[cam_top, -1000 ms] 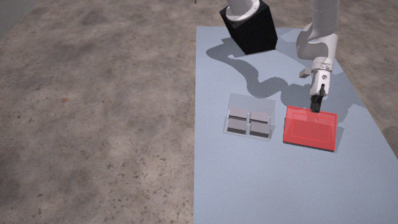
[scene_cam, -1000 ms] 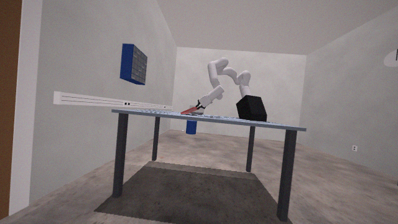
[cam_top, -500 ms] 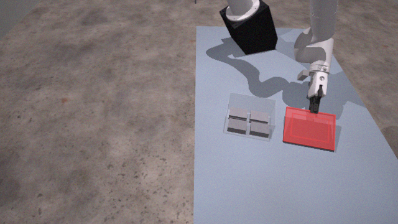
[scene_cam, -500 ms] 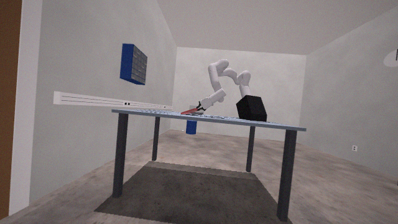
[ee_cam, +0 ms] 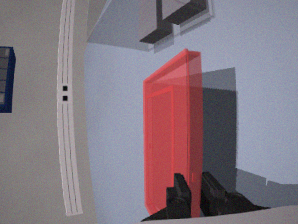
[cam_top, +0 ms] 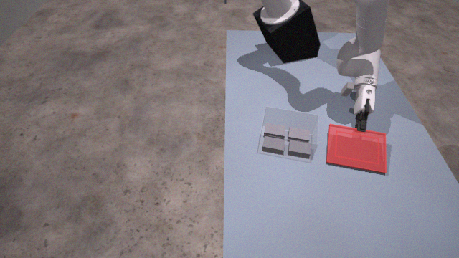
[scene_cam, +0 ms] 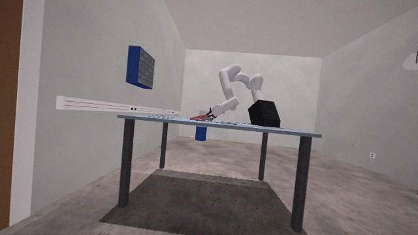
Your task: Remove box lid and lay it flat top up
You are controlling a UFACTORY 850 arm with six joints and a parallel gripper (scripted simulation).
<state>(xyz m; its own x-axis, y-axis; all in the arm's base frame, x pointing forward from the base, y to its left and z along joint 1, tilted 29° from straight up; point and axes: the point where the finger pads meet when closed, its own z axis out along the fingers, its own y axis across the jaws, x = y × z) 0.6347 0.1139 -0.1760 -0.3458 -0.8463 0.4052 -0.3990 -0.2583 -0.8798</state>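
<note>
The red translucent lid is 8 cm ahead of my hand, 4 cm to the right of it and 3 cm below it. From my hand the other things lie so: grey box 29 cm to the right, 1 cm below.
</note>
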